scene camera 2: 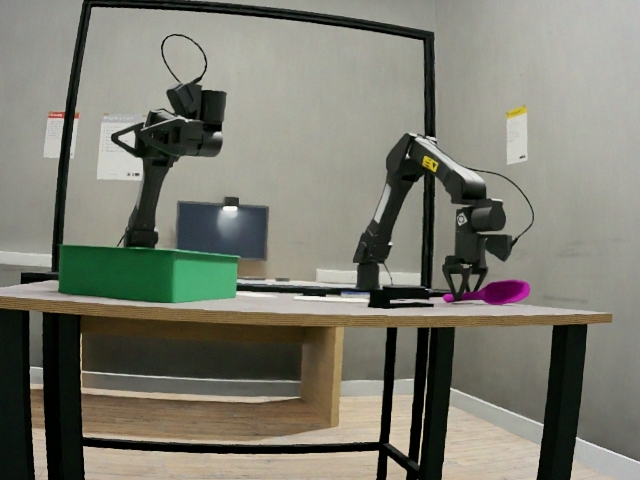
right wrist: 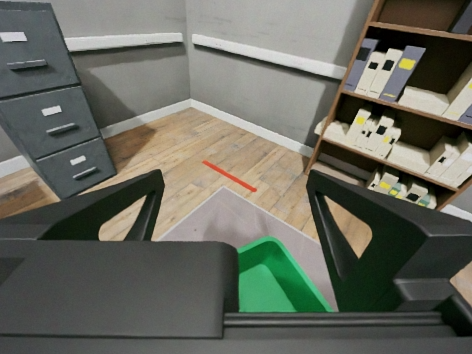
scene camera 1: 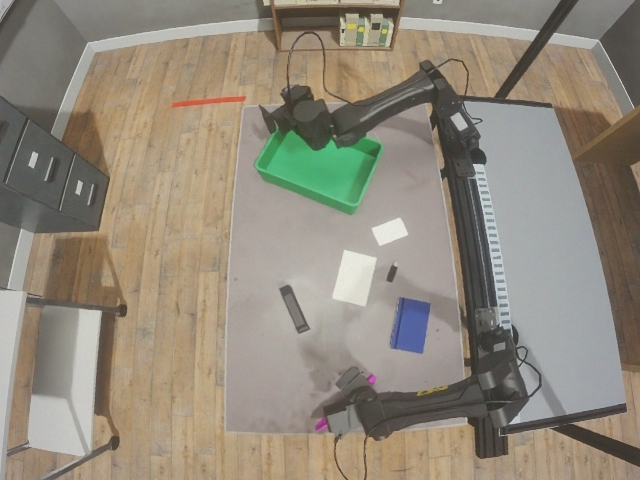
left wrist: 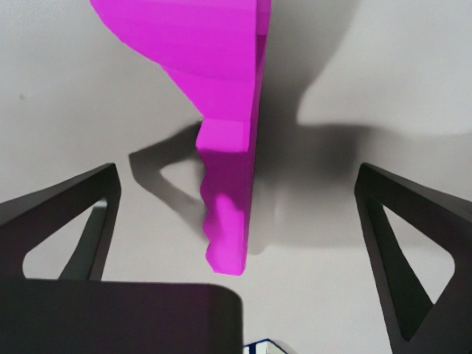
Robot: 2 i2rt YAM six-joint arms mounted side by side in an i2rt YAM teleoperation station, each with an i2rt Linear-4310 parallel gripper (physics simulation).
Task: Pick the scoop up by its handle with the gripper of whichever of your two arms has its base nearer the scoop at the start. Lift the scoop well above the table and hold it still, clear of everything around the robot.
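Note:
The magenta scoop lies on the table, its bowl toward the right in scene camera 2. In scene camera 1 the left arm hides its middle. My left gripper is open and points down, low over the table. In the left wrist view its fingers stand on both sides of the scoop's handle, with a gap on each side. My right gripper is open and empty, held high, away from the scoop.
A green bin stands beneath the right arm. A black elongated holder, a white sheet, a white card, a small black item and a blue book lie on the table.

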